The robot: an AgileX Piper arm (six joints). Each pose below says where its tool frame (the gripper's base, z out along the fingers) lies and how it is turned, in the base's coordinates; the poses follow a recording.
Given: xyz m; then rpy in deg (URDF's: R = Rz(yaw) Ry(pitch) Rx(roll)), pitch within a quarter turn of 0, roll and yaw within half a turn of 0.
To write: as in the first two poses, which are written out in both.
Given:
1: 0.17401, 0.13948, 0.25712, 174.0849, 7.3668, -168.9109
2: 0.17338, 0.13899, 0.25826, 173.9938, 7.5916, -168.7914
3: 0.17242, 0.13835, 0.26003, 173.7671, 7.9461, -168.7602
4: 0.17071, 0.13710, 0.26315, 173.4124, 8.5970, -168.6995
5: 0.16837, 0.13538, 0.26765, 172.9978, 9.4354, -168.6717
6: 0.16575, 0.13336, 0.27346, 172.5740, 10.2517, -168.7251
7: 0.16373, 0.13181, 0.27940, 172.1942, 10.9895, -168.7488
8: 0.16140, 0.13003, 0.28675, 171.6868, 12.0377, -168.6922
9: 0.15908, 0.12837, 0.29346, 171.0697, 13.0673, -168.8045
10: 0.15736, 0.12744, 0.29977, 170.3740, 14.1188, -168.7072
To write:
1: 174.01, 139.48, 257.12, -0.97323, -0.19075, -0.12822, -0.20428, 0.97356, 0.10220
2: 173.38, 138.99, 258.26, -0.97233, -0.19268, -0.13211, -0.20687, 0.97285, 0.10372
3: 172.42, 138.35, 260.03, -0.97140, -0.19304, -0.13824, -0.20848, 0.97210, 0.10753
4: 170.71, 137.10, 263.15, -0.96959, -0.19375, -0.14948, -0.21148, 0.97078, 0.11343
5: 168.37, 135.38, 267.65, -0.96725, -0.19377, -0.16394, -0.21456, 0.96928, 0.12026
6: 165.75, 133.36, 273.46, -0.96504, -0.19240, -0.17797, -0.21643, 0.96798, 0.12718
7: 163.73, 131.81, 279.40, -0.96280, -0.19153, -0.19063, -0.21870, 0.96664, 0.13333
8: 161.40, 130.03, 286.75, -0.95903, -0.19177, -0.20856, -0.22359, 0.96437, 0.14140
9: 159.08, 128.37, 293.46, -0.95557, -0.18913, -0.22610, -0.22623, 0.96226, 0.15121
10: 157.36, 127.44, 299.77, -0.95102, -0.18991, -0.24393, -0.23307, 0.95884, 0.16216
